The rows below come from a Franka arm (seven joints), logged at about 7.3 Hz.
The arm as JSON. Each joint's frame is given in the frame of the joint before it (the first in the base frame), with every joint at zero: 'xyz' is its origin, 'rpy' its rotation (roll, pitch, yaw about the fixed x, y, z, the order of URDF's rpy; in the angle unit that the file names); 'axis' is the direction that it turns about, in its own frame. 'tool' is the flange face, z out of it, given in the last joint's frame.
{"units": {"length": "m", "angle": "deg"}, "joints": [
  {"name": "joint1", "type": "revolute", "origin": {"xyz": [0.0, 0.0, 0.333], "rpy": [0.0, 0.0, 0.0]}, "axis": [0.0, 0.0, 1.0]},
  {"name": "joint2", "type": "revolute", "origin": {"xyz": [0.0, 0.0, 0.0], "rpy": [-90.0, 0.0, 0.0]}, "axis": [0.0, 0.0, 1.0]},
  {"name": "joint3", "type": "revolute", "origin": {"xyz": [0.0, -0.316, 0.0], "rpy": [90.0, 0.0, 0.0]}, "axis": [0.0, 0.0, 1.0]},
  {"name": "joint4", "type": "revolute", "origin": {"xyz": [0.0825, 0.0, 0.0], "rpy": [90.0, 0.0, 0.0]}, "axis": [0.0, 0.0, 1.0]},
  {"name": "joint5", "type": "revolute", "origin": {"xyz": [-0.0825, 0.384, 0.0], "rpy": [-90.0, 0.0, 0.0]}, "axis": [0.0, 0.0, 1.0]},
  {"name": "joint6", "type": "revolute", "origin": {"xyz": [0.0, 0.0, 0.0], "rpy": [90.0, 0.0, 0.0]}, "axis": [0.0, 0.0, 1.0]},
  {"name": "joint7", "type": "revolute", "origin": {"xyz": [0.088, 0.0, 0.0], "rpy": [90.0, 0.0, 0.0]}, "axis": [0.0, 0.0, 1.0]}
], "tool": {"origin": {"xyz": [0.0, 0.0, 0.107], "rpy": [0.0, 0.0, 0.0]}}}
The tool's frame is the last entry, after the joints.
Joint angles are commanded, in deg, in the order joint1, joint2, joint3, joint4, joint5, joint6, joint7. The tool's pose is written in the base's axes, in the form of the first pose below.
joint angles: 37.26 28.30 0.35 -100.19 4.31 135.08 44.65
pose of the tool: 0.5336 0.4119 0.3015 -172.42 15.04 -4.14
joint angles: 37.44 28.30 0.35 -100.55 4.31 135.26 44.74
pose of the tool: 0.5312 0.4126 0.2990 -172.56 14.94 -3.93
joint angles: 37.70 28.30 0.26 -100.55 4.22 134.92 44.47
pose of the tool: 0.5295 0.4140 0.2984 -172.93 14.17 -3.66
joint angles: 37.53 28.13 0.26 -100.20 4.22 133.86 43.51
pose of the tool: 0.5306 0.4125 0.3014 -173.39 12.94 -3.10
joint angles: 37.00 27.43 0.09 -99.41 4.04 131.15 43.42
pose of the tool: 0.5347 0.4061 0.3112 -174.25 13.54 -1.88
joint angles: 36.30 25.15 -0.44 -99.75 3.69 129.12 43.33
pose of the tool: 0.5391 0.3924 0.3318 -174.55 14.73 -2.28
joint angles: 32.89 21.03 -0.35 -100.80 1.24 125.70 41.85
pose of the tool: 0.5517 0.3534 0.3651 -176.23 15.37 -3.92
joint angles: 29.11 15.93 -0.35 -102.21 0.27 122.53 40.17
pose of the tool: 0.5604 0.3081 0.4059 -176.42 17.81 -5.48
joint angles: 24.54 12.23 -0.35 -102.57 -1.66 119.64 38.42
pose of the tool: 0.5729 0.2560 0.4390 -177.41 20.93 -7.71
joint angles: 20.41 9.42 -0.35 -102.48 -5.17 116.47 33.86
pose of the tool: 0.5808 0.2068 0.4651 176.63 -18.05 9.67
